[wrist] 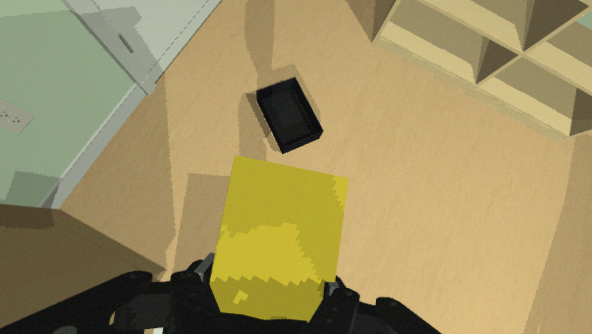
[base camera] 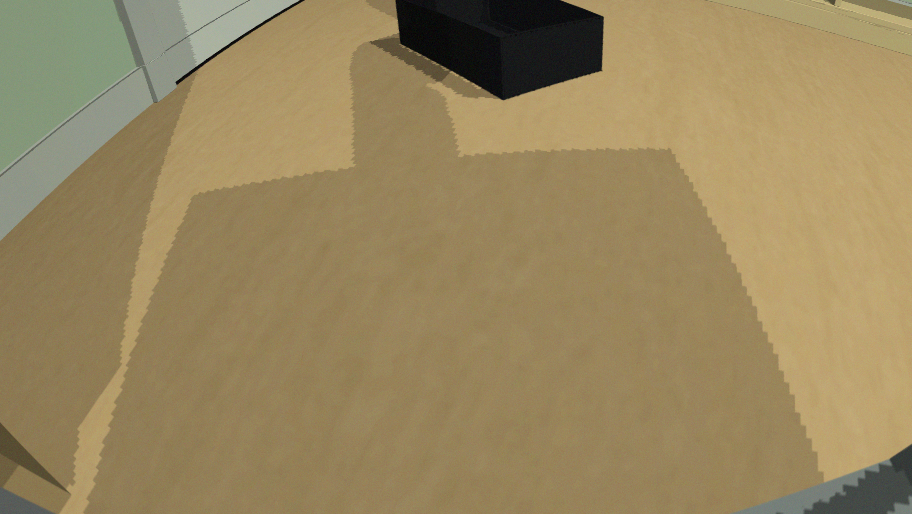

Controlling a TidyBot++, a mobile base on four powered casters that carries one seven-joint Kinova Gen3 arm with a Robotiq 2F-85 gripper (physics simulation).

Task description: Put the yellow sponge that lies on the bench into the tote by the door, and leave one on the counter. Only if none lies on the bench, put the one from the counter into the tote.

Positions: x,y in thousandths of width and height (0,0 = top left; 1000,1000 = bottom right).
Labels:
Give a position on a yellow sponge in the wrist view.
472,717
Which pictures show my gripper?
The wrist view only.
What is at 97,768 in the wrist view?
A tan cabinet.

